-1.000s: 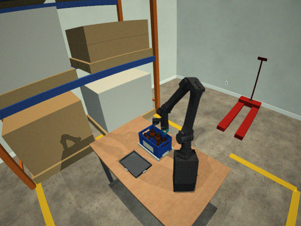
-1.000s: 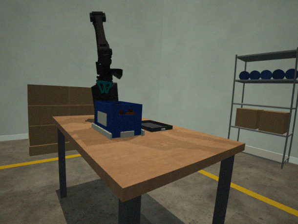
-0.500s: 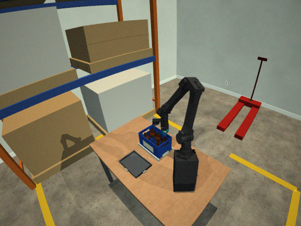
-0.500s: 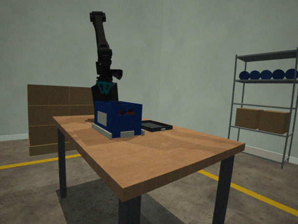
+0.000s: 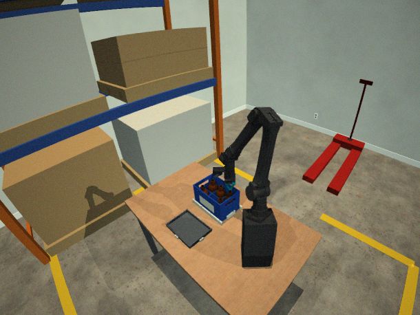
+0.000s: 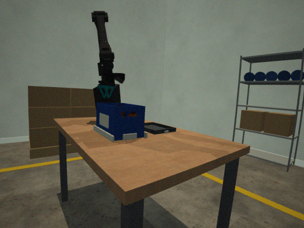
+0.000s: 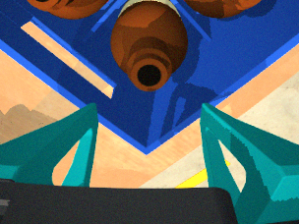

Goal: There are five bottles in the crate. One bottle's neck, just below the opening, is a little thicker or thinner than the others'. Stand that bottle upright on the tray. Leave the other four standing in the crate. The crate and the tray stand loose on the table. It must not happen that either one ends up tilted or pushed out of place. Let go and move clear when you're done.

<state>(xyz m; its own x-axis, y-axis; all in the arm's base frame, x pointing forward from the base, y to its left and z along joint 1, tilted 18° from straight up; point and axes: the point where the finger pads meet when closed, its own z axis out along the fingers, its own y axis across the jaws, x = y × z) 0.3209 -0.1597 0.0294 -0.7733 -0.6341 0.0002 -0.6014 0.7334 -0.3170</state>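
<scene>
Now: the crate 130 mm below my hand, 90 mm ahead of it and 40 mm to the left of it. Also, from my hand: bottle 190 mm ahead, 130 mm below, 70 mm to the left; then dark tray 320 mm to the left, 200 mm below, 100 mm ahead.
</scene>
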